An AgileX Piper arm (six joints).
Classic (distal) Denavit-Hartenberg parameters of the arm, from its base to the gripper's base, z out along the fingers. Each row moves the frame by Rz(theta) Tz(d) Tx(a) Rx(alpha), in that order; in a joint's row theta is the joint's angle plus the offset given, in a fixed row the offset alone. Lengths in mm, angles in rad.
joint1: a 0; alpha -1.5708; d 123; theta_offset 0
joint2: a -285.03; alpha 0; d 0; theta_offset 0.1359
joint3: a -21.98; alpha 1.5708; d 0; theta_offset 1.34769
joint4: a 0; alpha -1.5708; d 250.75; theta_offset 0
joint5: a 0; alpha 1.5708; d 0; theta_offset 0
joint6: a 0; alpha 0; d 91; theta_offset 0
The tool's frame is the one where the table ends.
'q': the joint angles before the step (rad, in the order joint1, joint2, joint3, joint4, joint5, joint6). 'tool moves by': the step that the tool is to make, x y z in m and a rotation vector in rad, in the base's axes. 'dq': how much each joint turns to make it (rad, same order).
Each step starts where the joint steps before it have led.
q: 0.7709 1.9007 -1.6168 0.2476 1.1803 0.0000
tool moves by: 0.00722 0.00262 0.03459 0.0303 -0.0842 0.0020
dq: 0.0000 -0.0056 -0.1250 -0.0422 0.0472 0.0148
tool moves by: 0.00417 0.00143 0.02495 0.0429 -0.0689 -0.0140
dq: -0.0001 -0.0059 -0.0826 -0.0225 0.0063 0.0168
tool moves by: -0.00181 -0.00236 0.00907 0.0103 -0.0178 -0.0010
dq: 0.0001 -0.0148 -0.0119 -0.0058 0.0065 0.0022
